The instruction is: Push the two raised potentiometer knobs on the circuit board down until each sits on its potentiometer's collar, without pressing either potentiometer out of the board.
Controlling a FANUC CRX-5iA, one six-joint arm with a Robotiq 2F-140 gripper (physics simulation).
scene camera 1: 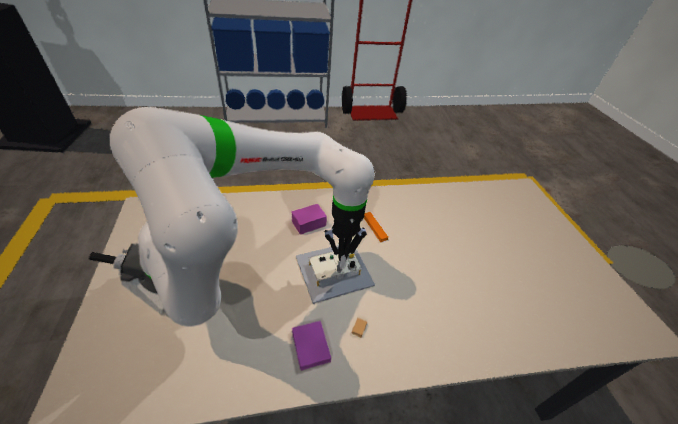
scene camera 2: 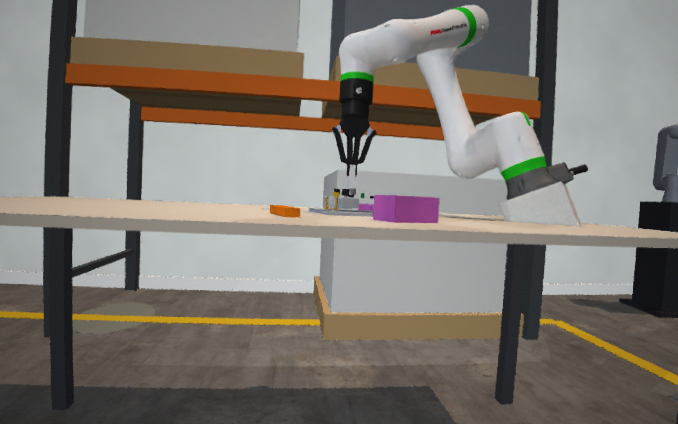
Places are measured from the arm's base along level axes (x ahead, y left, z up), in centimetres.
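Where they show: gripper, fingertip midpoint: [scene camera 1: 341, 265] [scene camera 2: 350, 188]; arm's base at its link origin: [scene camera 2: 533, 193].
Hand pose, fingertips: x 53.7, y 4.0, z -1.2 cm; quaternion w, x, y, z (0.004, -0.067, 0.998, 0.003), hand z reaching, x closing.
Things, the pixels of their top centre, and the offset from my fingertips. Level surfaces: height alone.
- white circuit board at its surface level: dz -2.5 cm
- black knob at its top centre: [scene camera 1: 352, 262] dx +3.8, dy +1.5, dz -0.4 cm
- orange bar at its top centre: [scene camera 2: 284, 206] [scene camera 1: 375, 224] dx +14.6, dy +24.3, dz -5.2 cm
- small tan block at its top centre: [scene camera 1: 359, 326] dx +5.3, dy -18.4, dz -5.4 cm
The white circuit board [scene camera 1: 322, 270] [scene camera 2: 348, 203] sits on a grey plate [scene camera 1: 320, 296] [scene camera 2: 318, 211] on the table. A black knob [scene camera 1: 352, 264] stands near the board's right end in scene camera 1. My gripper [scene camera 1: 340, 268] [scene camera 2: 352, 191] is shut and empty, pointing straight down, with its fingertips at the board's top parts, left of that black knob in scene camera 1. The fingertips hide what is directly under them, so the other knob is not clearly visible. I cannot tell whether they touch a knob, or how high either knob sits on its collar.
One purple block [scene camera 1: 309, 219] [scene camera 2: 406, 209] lies behind the plate in scene camera 1, another purple block [scene camera 1: 311, 345] in front. An orange bar [scene camera 1: 376, 227] [scene camera 2: 284, 211] lies behind right of the plate, a small tan block [scene camera 1: 359, 327] in front.
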